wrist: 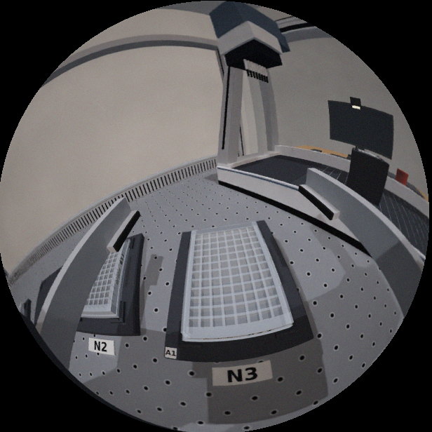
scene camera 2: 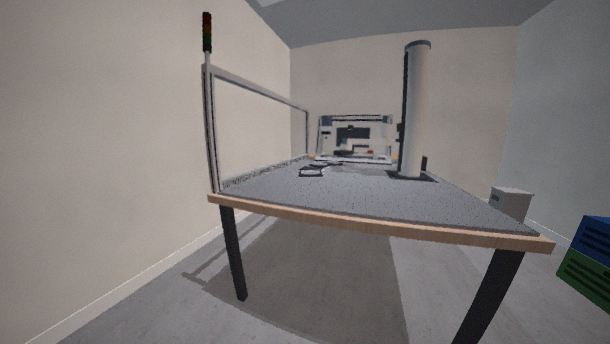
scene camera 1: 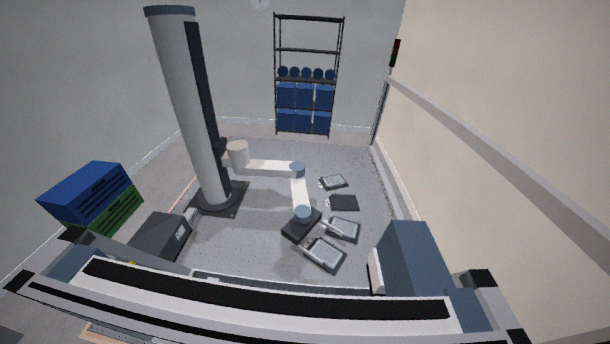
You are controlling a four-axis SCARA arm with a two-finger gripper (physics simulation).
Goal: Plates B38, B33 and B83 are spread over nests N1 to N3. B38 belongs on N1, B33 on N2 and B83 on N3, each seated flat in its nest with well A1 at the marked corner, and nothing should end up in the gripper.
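Seen in the pictures: gripper, between the fingertips: [scene camera 2: 330, 154] [scene camera 1: 333, 247]; arm's base, origin of its link: [scene camera 2: 408, 177] [scene camera 1: 219, 197].
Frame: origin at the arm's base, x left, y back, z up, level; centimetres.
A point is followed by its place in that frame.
Observation:
My gripper [scene camera 1: 336, 249] @[x -31.0, y -64.1, z 10.5 cm] [wrist: 216, 188] is open, with one finger to each side above nest N3 [wrist: 240, 350]. Plate B83 [scene camera 1: 326, 251] @[x -29.1, y -62.3, z 3.7 cm] [wrist: 232, 280] lies between and below the fingers, apparently flat in N3; its label is not readable. N3's A1 mark [wrist: 171, 353] is at the near left corner. Another plate [scene camera 1: 344, 228] @[x -15.9, y -71.5, z 3.6 cm] [wrist: 101, 292] sits in nest N2 [wrist: 132, 305], partly behind the left finger. Beyond N2 is an empty dark nest [scene camera 1: 344, 202] @[x 3.0, y -73.5, z 2.4 cm]. A third plate [scene camera 1: 333, 180] @[x 20.9, y -67.9, z 3.3 cm] [scene camera 2: 311, 172] @[x 24.7, y -66.3, z 3.8 cm] sits in the farthest nest. The labels of these two plates cannot be read.
The arm column [scene camera 1: 187, 110] @[x -7.1, y -2.4, z 55.4 cm] [scene camera 2: 416, 110] @[x 7.4, y -1.0, z 45.7 cm] stands on the table. A gantry machine [scene camera 1: 270, 305] @[x -64.8, y -47.7, z 52.1 cm] [scene camera 2: 355, 118] @[x -62.3, y -43.4, z 48.2 cm] [wrist: 250, 172] spans one table end. A dark box [scene camera 1: 159, 235] @[x -36.7, y 8.8, z 12.8 cm] stands near it. A fence rail [scene camera 1: 450, 120] @[x -9.6, y -100.4, z 61.0 cm] [scene camera 2: 255, 91] @[x 33.3, y -102.7, z 58.0 cm] runs along the nests' side.

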